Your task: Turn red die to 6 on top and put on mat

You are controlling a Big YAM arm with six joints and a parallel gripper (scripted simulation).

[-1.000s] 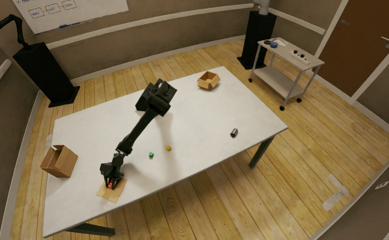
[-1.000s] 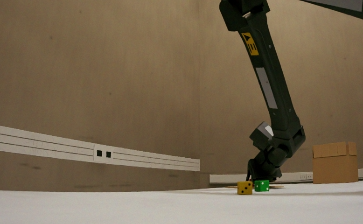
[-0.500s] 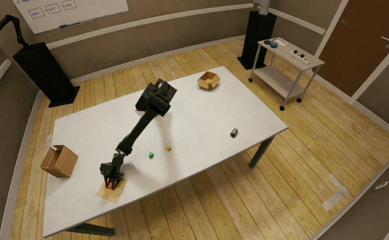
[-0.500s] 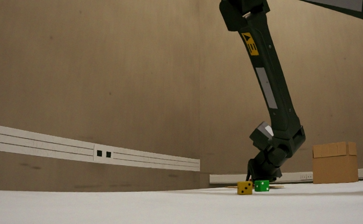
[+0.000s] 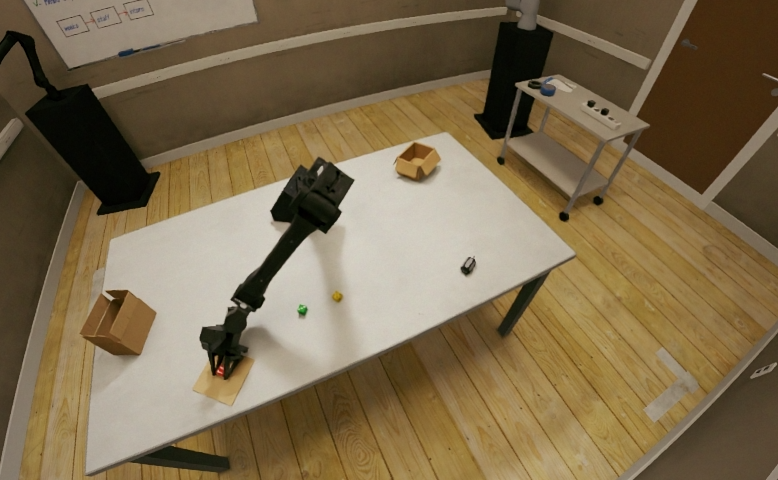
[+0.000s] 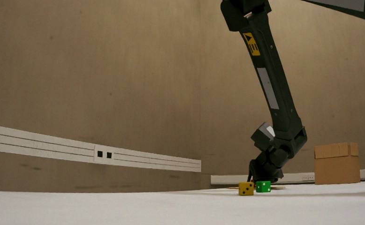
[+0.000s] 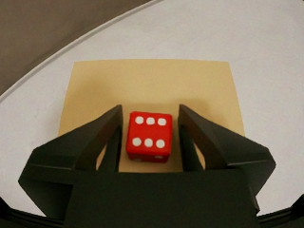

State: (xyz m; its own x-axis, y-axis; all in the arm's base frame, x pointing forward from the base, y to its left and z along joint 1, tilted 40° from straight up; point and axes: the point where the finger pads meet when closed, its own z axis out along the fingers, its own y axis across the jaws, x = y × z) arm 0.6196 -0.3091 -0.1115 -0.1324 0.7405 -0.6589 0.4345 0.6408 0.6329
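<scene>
My hand is 1 cm past the red die and 1 cm to the right of it. The rest, counted from my hand: tan mat (1 cm behind, 2 cm below); then green die (17 cm behind, 25 cm to the left, 1 cm below); then cardboard box (19 cm behind, 33 cm to the right, 4 cm above).
</scene>
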